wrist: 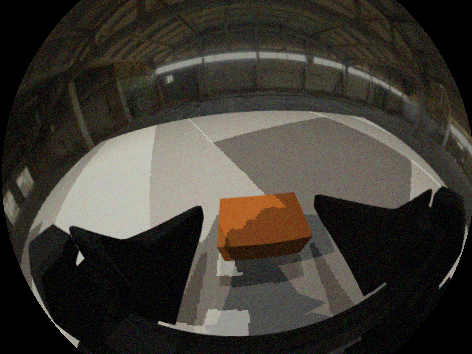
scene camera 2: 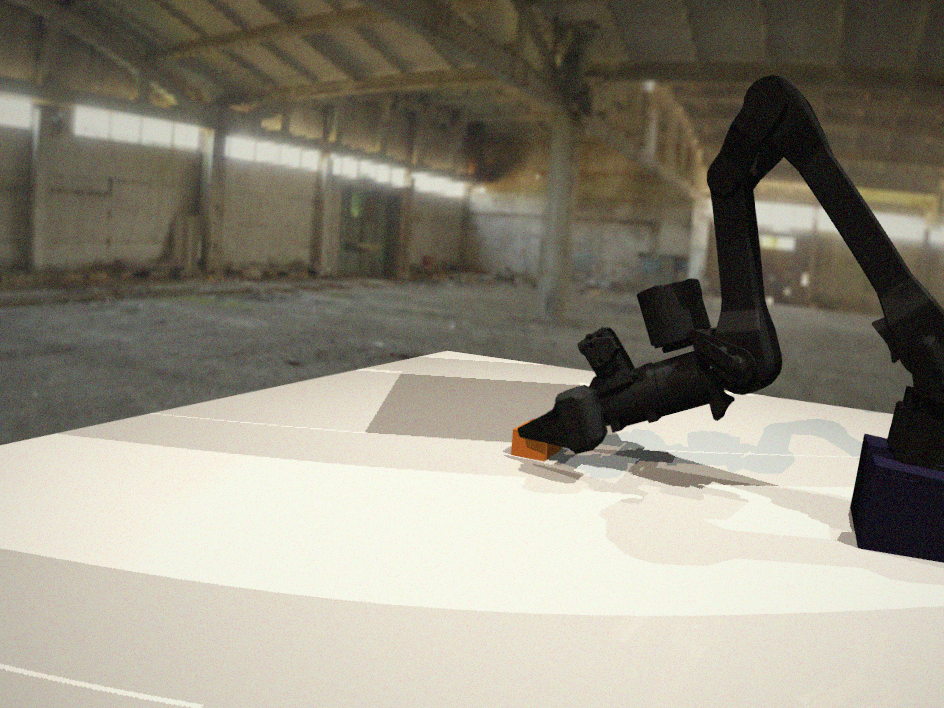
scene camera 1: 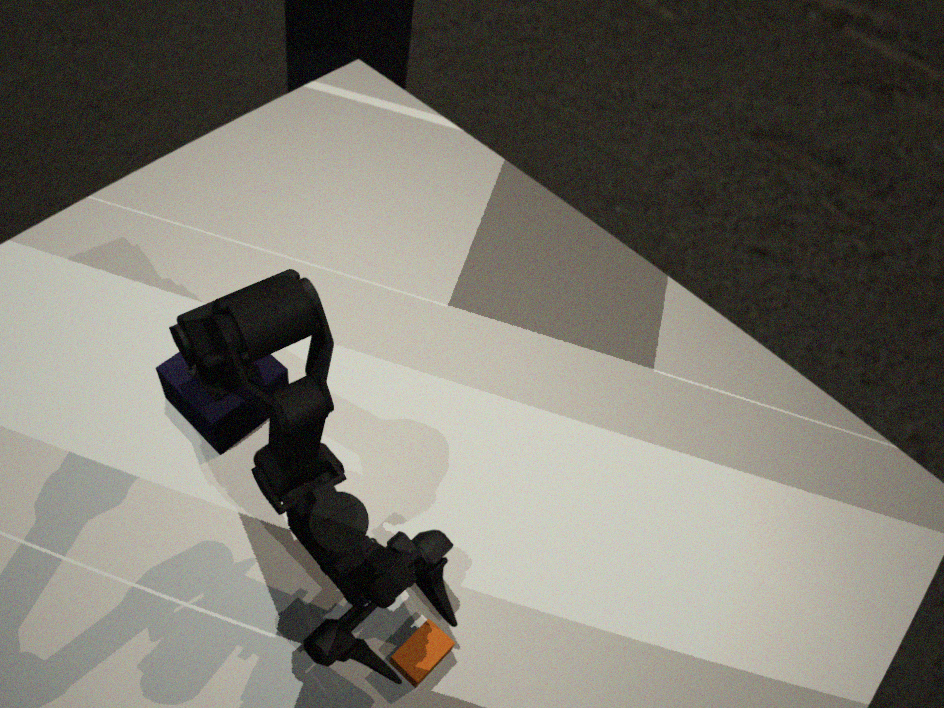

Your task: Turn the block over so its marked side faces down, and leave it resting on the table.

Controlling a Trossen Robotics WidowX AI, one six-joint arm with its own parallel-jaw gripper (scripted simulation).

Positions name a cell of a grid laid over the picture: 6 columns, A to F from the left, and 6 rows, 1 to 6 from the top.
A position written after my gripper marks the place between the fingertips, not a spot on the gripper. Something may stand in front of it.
Observation:
My gripper (scene camera 1: C6) is open, with nothing in its grasp. I also see an orange block (scene camera 2: D4).
The orange block shows as well in the wrist view (wrist: D4). My gripper also shows in the wrist view (wrist: D4) and in scene camera 2 (scene camera 2: D4).

